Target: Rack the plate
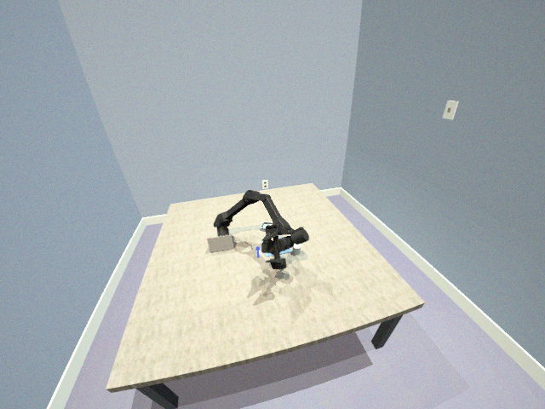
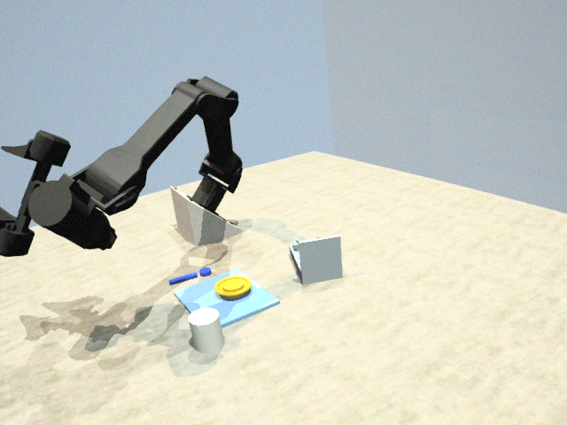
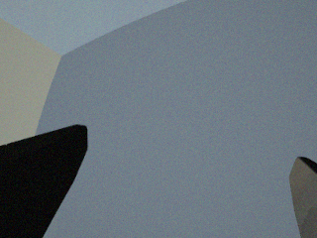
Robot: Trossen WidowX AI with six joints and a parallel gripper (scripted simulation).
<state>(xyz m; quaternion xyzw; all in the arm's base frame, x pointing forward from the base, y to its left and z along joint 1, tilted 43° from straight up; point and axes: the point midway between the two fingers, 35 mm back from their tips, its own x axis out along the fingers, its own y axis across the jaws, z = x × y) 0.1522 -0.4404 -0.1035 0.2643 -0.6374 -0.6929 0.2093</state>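
The yellow plate is 310 mm to the left of my gripper tip, 260 mm below it and 140 mm ahead of it. Round my gripper tip: white cup: 260 mm below, 230 mm ahead, 210 mm to the left; then light blue mat: 290 mm to the left, 280 mm below, 140 mm ahead; then blue spoon: 290 mm to the left, 280 mm below, 20 mm ahead.
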